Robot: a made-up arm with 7 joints. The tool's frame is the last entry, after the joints. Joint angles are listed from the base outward.
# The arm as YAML. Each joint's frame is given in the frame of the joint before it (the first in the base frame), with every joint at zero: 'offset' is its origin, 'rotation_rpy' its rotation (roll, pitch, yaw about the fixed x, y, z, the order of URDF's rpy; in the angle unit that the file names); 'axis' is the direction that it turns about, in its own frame. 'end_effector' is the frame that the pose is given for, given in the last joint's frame.
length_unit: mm
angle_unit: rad
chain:
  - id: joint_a
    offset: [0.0, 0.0, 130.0]
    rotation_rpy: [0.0, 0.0, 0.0]
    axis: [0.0, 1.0, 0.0]
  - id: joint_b
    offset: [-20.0, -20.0, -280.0]
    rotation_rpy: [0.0, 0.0, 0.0]
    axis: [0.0, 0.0, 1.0]
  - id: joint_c
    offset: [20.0, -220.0, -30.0]
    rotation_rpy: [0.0, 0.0, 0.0]
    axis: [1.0, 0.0, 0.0]
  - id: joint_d
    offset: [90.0, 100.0, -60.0]
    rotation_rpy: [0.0, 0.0, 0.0]
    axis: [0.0, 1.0, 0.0]
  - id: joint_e
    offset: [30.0, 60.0, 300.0]
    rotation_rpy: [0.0, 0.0, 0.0]
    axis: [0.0, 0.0, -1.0]
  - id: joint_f
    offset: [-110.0, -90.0, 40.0]
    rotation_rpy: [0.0, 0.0, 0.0]
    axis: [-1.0, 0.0, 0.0]
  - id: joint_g
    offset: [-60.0, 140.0, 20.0]
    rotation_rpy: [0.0, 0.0, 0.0]
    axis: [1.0, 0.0, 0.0]
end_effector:
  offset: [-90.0, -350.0, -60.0]
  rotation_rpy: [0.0, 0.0, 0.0]
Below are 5 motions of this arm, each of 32 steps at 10 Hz.
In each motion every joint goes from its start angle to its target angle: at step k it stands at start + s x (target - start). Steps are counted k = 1, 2, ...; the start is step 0. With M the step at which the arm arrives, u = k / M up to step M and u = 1 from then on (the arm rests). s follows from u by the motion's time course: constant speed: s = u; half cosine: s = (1 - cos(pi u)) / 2; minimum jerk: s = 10 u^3 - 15 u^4 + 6 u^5.
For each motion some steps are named. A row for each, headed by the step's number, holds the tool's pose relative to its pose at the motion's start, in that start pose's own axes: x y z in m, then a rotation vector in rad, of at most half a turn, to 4 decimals.
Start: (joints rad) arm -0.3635 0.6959 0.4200 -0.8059 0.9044 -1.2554 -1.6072
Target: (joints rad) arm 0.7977 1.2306 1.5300 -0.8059 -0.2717 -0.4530 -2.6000
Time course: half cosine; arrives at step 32
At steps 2, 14, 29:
2: 0.0058 -0.0018 0.0110 -0.0168 0.0157 0.0051
14: 0.3441 -0.0156 0.2355 -0.5367 0.5581 0.3182
29: 0.5267 -0.0381 0.0403 -0.8333 0.9851 0.7843

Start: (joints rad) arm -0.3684 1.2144 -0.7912 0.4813 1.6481 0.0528 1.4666
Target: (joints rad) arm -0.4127 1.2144 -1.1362 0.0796 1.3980 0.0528 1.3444
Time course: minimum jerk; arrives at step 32
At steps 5, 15, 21, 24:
5: 0.0012 -0.0030 0.0001 0.0093 0.0004 0.0093
15: 0.0217 -0.0511 0.0015 0.1309 0.0112 0.1564
21: 0.0462 -0.0982 0.0014 0.2165 0.0252 0.2985
24: 0.0575 -0.1168 0.0009 0.2445 0.0312 0.3554

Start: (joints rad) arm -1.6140 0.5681 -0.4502 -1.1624 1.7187 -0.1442 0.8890
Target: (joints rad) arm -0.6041 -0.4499 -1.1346 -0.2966 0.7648 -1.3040 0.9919
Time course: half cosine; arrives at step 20
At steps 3, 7, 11, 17, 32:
3: -0.0027 0.0088 0.0128 -0.0412 0.0215 0.0609
7: -0.0245 0.0605 0.0720 -0.2511 0.1901 0.2196
11: -0.0809 0.1757 0.1616 -0.6277 0.5212 0.1507
17: -0.1562 0.3852 0.2341 -1.1501 0.7313 -0.3207
32: -0.1648 0.4198 0.2371 -1.2323 0.7241 -0.4068

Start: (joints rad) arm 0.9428 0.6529 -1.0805 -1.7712 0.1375 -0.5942 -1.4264
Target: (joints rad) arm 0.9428 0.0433 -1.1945 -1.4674 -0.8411 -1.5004 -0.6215
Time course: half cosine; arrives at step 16
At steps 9, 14, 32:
9: 0.4558 0.0578 -0.2161 0.8848 0.3119 0.8196
14: 0.5155 0.2388 -0.2830 1.4049 0.9862 1.1226
32: 0.5119 0.2536 -0.2838 1.4525 1.0760 1.1363

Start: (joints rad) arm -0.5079 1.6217 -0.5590 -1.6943 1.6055 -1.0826 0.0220
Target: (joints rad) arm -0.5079 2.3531 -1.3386 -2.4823 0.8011 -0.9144 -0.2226
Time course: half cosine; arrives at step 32
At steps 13, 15, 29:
13: 0.1488 -0.1798 0.1539 0.3313 0.5336 0.0659
15: 0.1947 -0.2457 0.1566 0.4451 0.6503 0.1047
29: 0.3300 -0.5645 -0.1274 1.2225 0.9682 0.4196

